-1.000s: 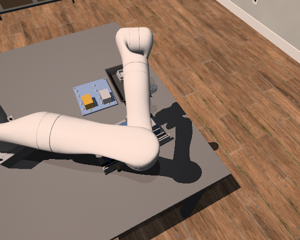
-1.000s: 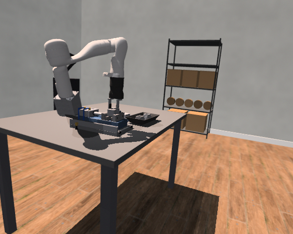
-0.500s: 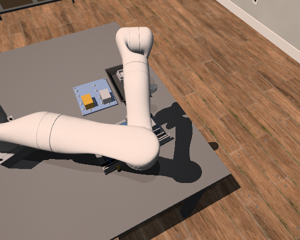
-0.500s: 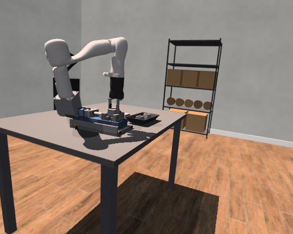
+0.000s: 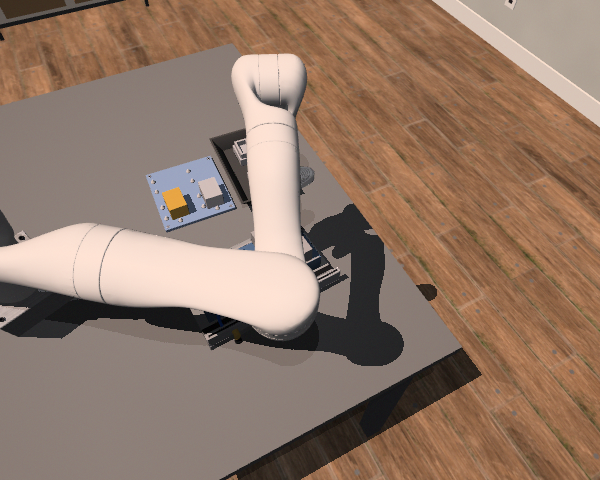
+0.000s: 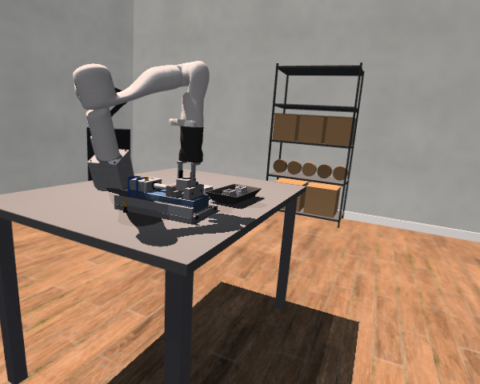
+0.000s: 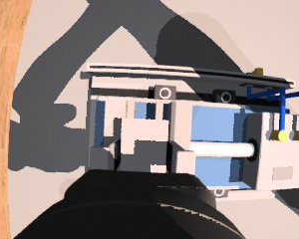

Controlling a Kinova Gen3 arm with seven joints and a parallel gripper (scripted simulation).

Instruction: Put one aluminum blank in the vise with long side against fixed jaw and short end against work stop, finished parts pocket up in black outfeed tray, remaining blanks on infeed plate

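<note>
Right now my hand is 5 cm above the fixed jaw and 3 cm short of it. Also, from my hand: yellow brass blank (28 cm to the left, 11 cm behind, 10 cm below); then vise (9 cm below, 7 cm behind, 1 cm to the left); then infeed plate (31 cm to the left, 12 cm below, 6 cm behind).
</note>
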